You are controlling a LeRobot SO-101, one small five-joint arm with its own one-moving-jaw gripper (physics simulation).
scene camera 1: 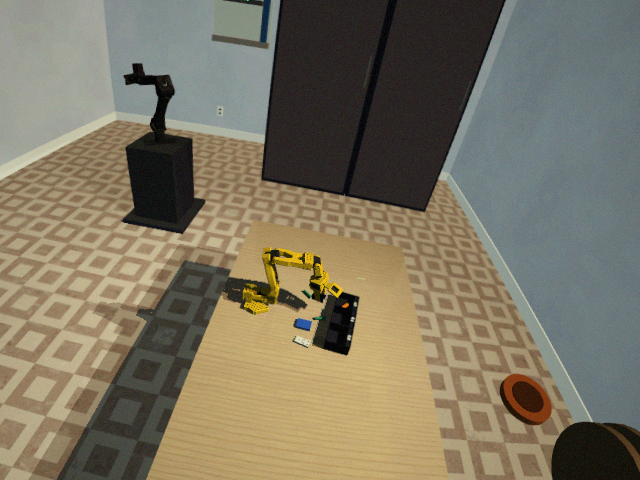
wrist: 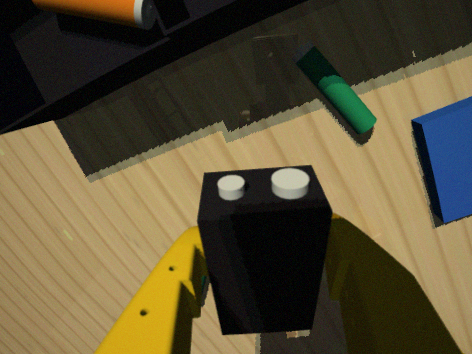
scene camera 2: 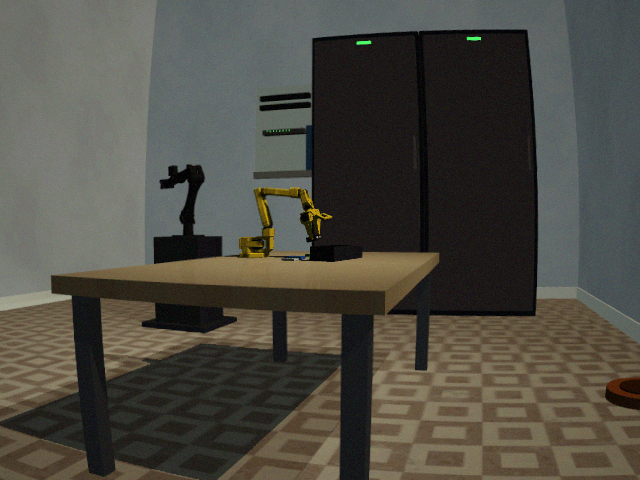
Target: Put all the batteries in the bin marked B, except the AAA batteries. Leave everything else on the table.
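Seen in the pictures: hand, tool point: (scene camera 1: 322,295) (wrist: 208,243) (scene camera 2: 317,236); arm's base, link origin: (scene camera 1: 262,304) (scene camera 2: 259,257).
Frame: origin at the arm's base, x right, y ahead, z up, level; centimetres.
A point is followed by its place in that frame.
My gripper (scene camera 1: 318,293) (scene camera 2: 312,238) (wrist: 265,227) is shut on a black block battery with two round white terminals (wrist: 270,270) {x -1.5, y 19.8, z 7.8 cm}, held above the table beside the black bin tray (scene camera 1: 321,333) {x 12.3, y 23.7, z 3.4 cm} (scene camera 2: 336,253) {x 14.3, y 31.9, z 2.5 cm} (wrist: 100,87) {x -5.7, y 26.5, z 2.3 cm}. An orange battery (scene camera 1: 344,305) {x -4.5, y 30.0, z 2.1 cm} (wrist: 90,10) {x -4.3, y 29.1, z 2.0 cm} lies in a compartment near the tray's far end. A green cylinder (scene camera 1: 318,318) {x 2.8, y 20.8, z 0.8 cm} (wrist: 347,102) {x 2.5, y 20.9, z 1.0 cm} lies on the table against or close to the tray, partly in shadow. Another green cylinder (scene camera 1: 306,293) {x -8.7, y 15.3, z 0.7 cm} lies near the gripper, mostly hidden in the wrist view. The bin letters are too small to read.
A flat blue block (scene camera 1: 303,324) {x 6.9, y 15.7, z 1.0 cm} (wrist: 450,160) {x 5.4, y 16.5, z 1.0 cm} lies on the table on the arm's side of the tray. A small white piece with dark marks (scene camera 1: 301,341) {x 13.9, y 15.8, z 0.7 cm} lies beyond it. The tray's walls rise near the gripper. The wooden table (scene camera 1: 305,413) {x 38.1, y 19.7, z 0.0 cm} (scene camera 2: 232,279) {x 80.2, y 26.5, z 0.0 cm} carries the arm.
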